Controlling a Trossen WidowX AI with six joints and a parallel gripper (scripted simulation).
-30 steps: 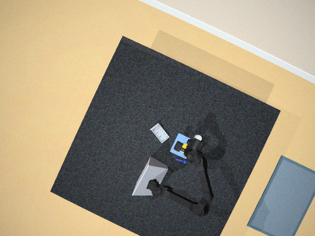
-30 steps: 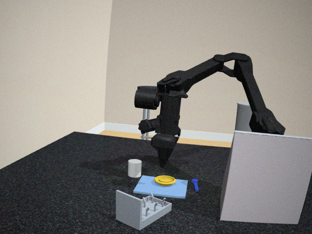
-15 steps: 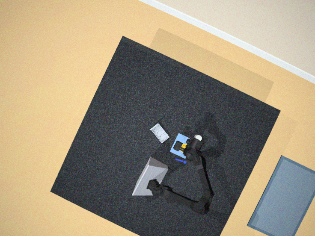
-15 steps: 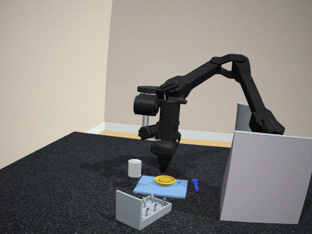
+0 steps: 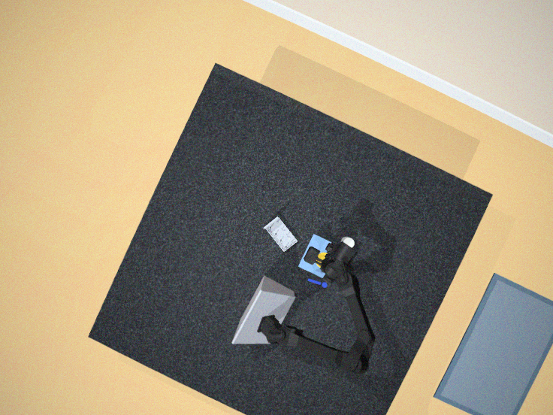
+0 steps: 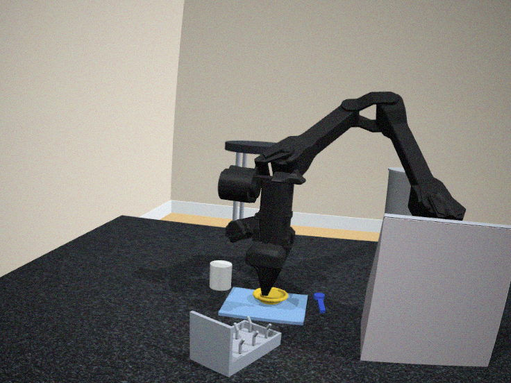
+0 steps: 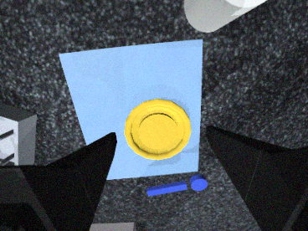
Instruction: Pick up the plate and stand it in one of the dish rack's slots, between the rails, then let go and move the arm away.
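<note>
My gripper tip is 2 cm above the yellow plate. The rest, counted from my gripper tip: grey dish rack: 21 cm to the left, 4 cm ahead, 1 cm below; then white cup: 10 cm ahead, 6 cm to the right, 1 cm below; then blue spoon: 10 cm behind, 3 cm below, 1 cm to the right.
</note>
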